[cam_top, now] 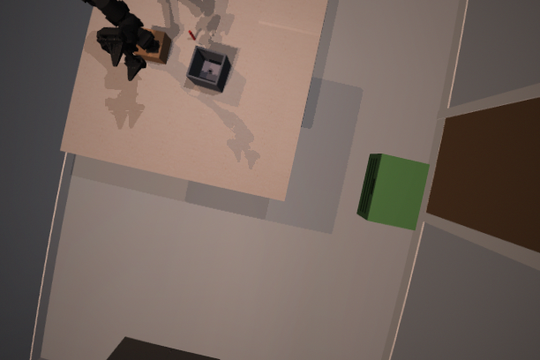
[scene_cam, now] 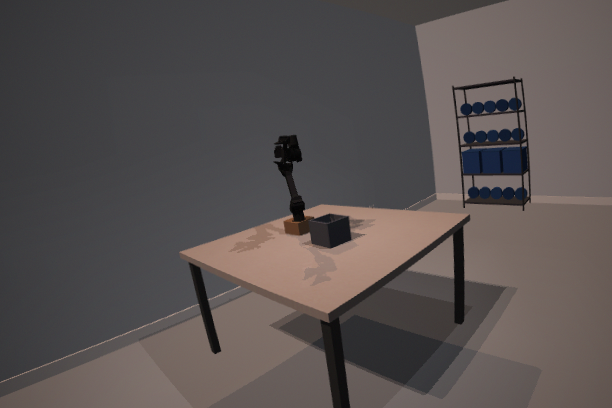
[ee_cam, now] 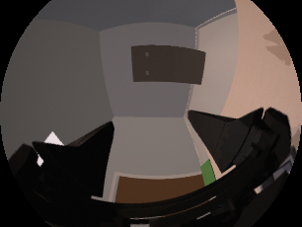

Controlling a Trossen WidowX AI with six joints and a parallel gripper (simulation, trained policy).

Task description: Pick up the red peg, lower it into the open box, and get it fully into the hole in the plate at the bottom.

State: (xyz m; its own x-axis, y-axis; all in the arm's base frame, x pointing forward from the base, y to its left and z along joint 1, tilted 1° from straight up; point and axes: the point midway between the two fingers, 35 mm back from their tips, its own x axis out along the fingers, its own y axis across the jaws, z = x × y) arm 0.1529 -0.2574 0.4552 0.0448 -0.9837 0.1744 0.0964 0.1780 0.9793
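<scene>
Right now the red peg is 4 cm ahead of my gripper tip, 39 cm to the left of it and 50 cm below it. The rest, counted from my gripper tip: grey plate: 15 cm ahead, 19 cm to the left, 49 cm below.
</scene>
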